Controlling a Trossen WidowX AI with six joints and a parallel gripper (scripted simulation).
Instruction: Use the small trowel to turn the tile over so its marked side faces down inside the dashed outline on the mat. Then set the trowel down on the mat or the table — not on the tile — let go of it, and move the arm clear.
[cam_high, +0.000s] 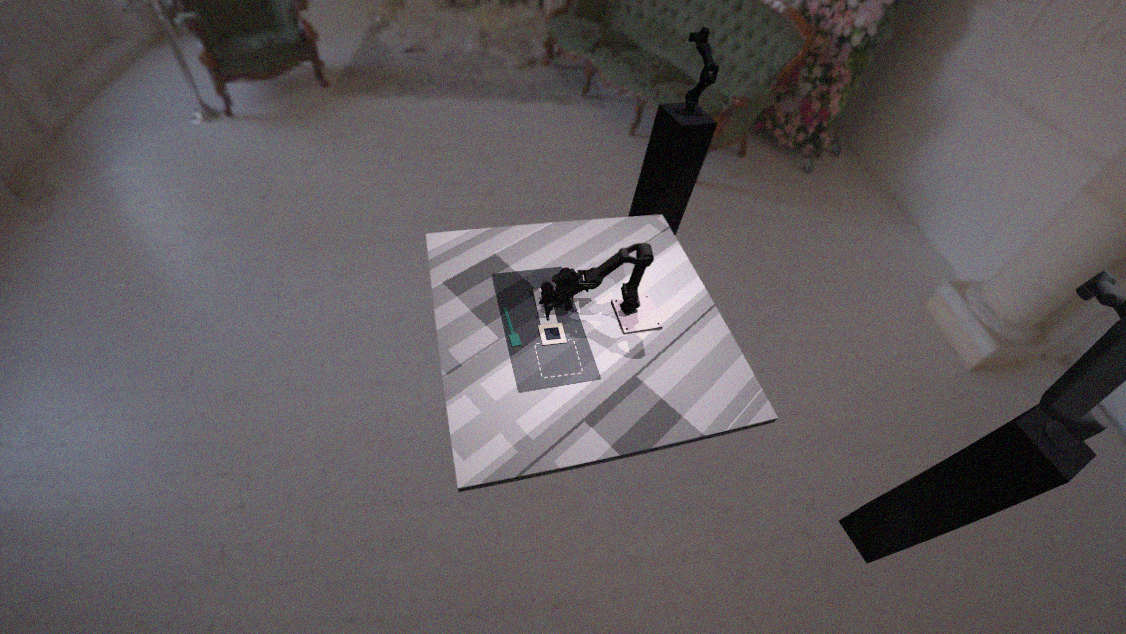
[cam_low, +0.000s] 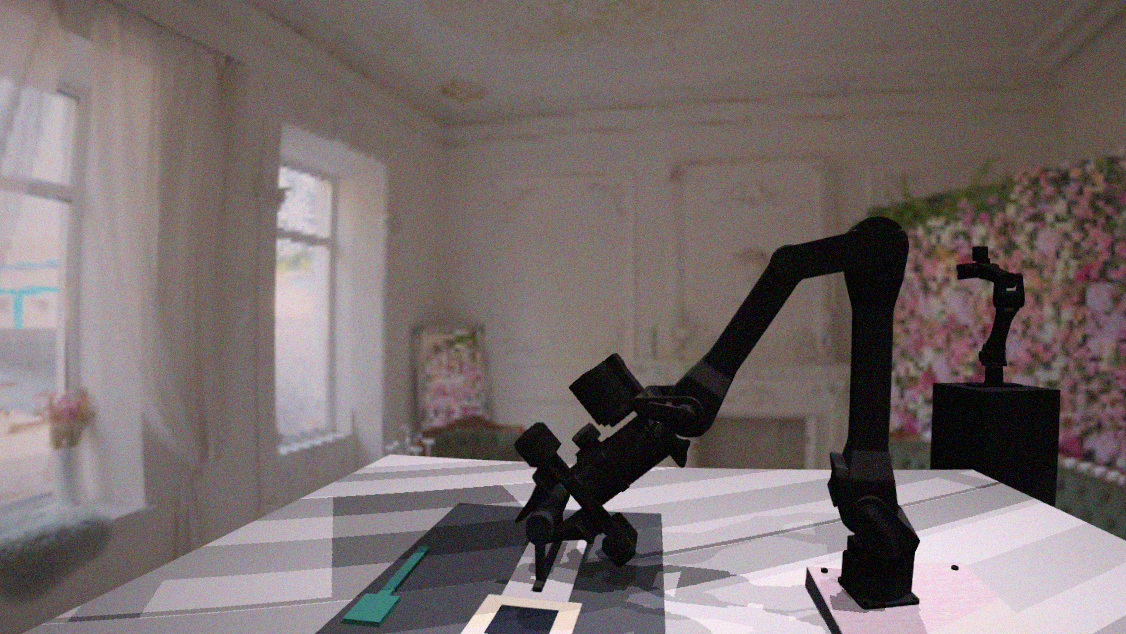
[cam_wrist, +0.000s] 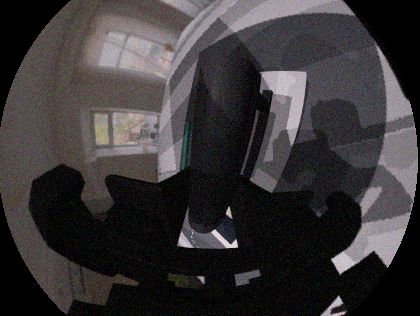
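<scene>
Now: gripper tip 80 mm above the dark mat, 50 mm to the right of it and 10 mm short of it. Round my gripper tip: trowel (30 mm behind, 10 mm below); then teal flat tool (150 mm ahead, 60 mm to the left, 50 mm below); then tile (130 mm to the left, 50 mm below, 10 mm behind).
</scene>
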